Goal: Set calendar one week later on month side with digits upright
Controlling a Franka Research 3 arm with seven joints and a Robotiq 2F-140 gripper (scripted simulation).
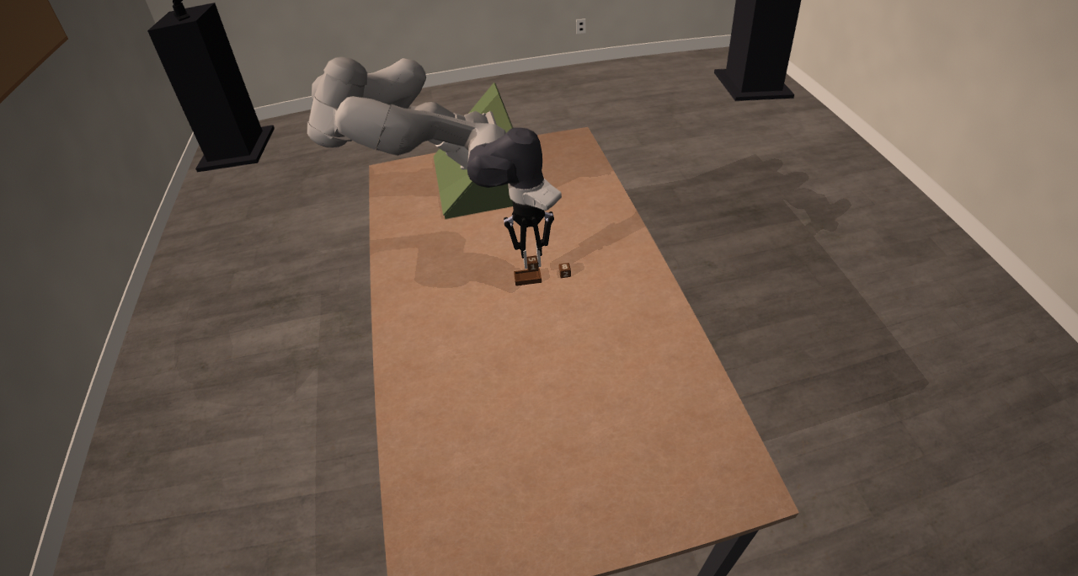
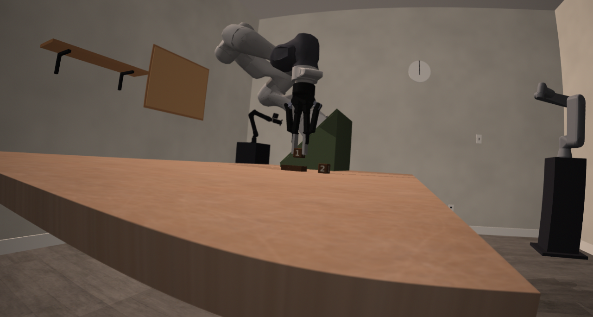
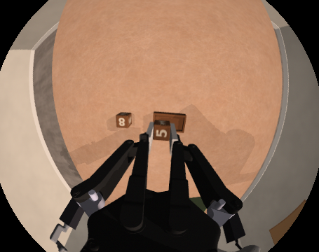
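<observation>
My hand is 80 mm above the brown calendar tray and 20 mm to the left of it.
</observation>
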